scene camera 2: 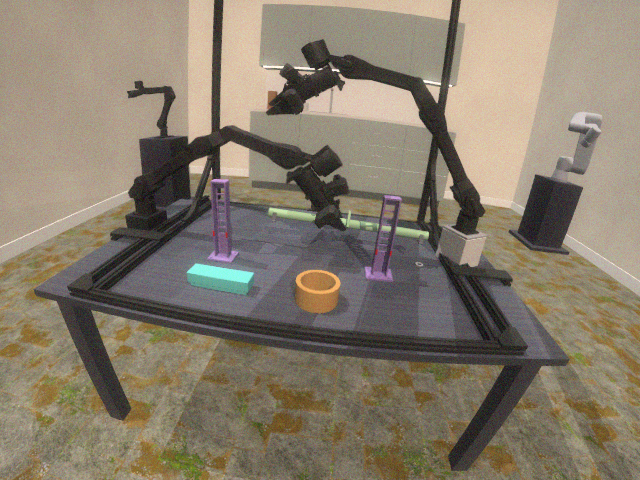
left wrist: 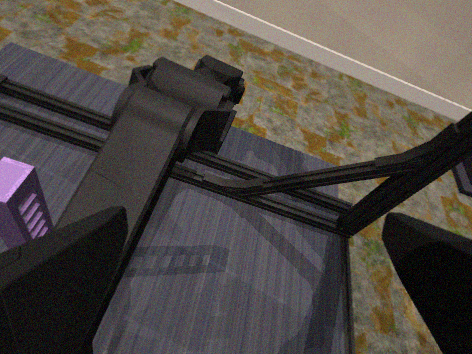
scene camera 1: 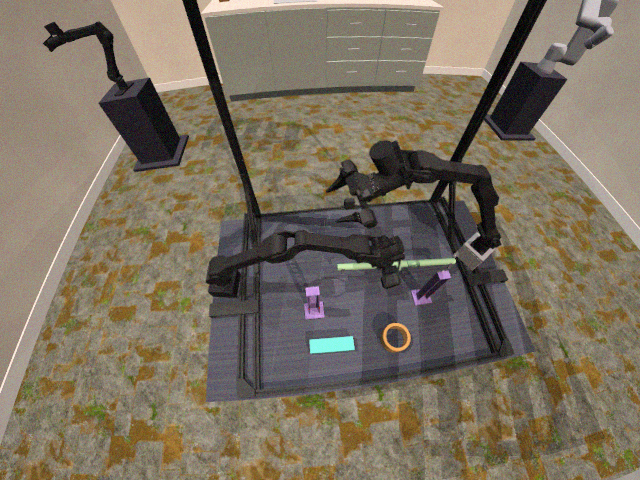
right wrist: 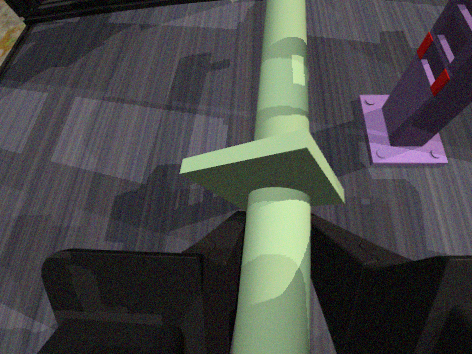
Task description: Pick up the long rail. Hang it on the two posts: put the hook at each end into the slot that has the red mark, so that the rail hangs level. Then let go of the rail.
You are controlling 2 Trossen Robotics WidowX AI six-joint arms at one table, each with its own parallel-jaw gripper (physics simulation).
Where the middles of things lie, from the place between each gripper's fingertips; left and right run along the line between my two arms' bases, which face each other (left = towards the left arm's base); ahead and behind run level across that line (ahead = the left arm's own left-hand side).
Labels:
The pale green rail (scene camera 2: 279, 213) lies 290 mm below my left hand, 260 mm to the left of it and 60 mm ahead of it. The rest, counted from my left hand: teal block (scene camera 2: 240, 282): 370 mm below, 310 mm ahead, 30 mm to the right; orange ring (scene camera 2: 325, 299): 370 mm below, 310 mm ahead, 200 mm to the left.
Now: the pale green rail 1 cm to the left of my right hand and 2 cm above it. The rest, counted from my right hand: teal block 25 cm ahead, 28 cm to the right, 6 cm below; orange ring 25 cm ahead, 5 cm to the right, 5 cm below.

